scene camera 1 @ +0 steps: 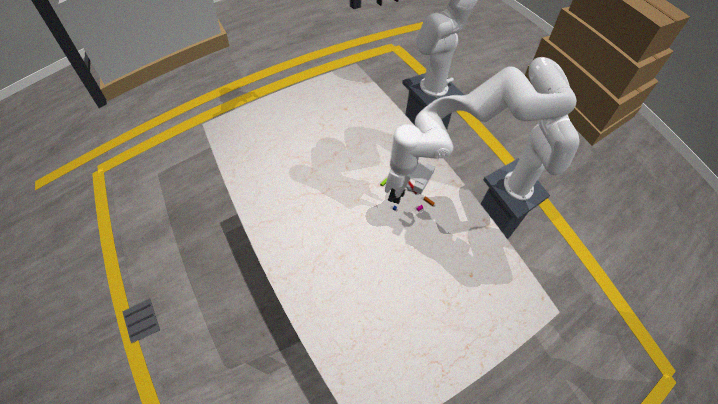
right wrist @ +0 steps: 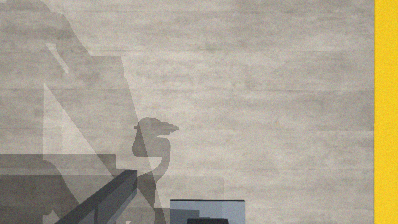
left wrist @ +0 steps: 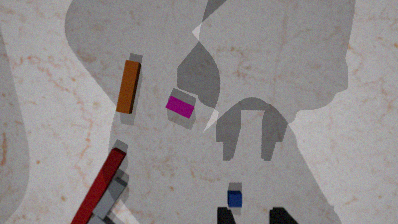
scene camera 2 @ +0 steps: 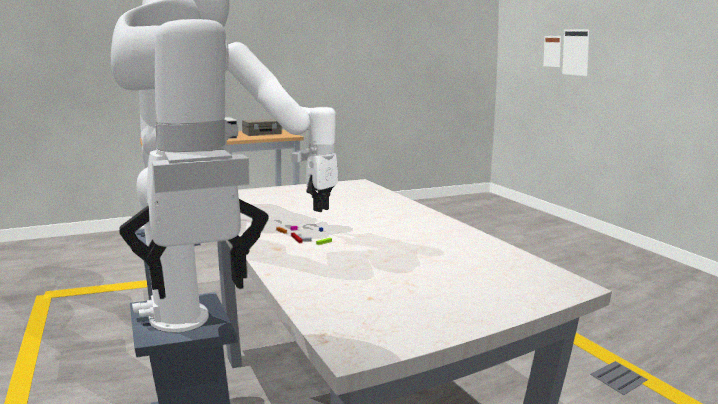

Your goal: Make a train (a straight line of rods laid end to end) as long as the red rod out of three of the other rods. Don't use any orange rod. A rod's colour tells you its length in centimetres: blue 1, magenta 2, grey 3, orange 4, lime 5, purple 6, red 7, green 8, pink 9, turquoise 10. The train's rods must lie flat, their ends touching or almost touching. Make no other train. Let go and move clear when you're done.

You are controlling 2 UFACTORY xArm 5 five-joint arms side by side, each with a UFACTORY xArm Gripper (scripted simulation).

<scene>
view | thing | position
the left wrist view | orange rod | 131, 73
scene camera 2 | left gripper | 321, 210
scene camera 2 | right gripper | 200, 289
</scene>
